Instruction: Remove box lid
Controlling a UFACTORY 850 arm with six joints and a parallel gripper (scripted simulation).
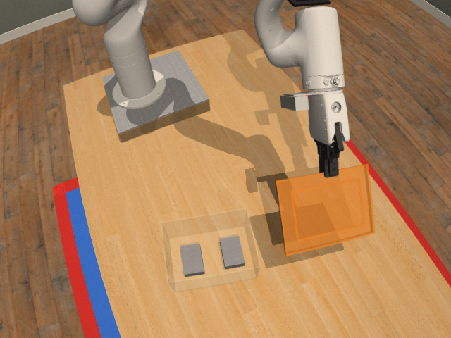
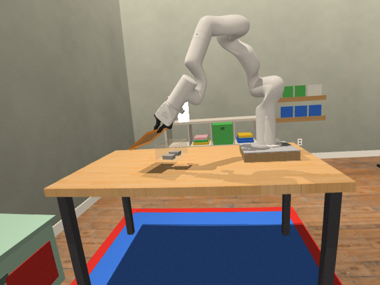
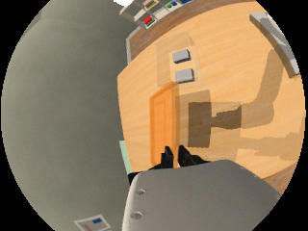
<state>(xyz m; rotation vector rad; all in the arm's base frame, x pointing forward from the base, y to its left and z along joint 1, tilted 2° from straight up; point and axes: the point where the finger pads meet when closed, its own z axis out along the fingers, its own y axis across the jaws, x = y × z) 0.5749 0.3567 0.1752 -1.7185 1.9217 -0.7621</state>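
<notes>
Now: the orange lid 70 mm ahead of my hand, 20 mm to the right of it and 50 mm below it. Round my hand: clear box: 40 mm ahead, 270 mm to the right, 180 mm below.
</notes>
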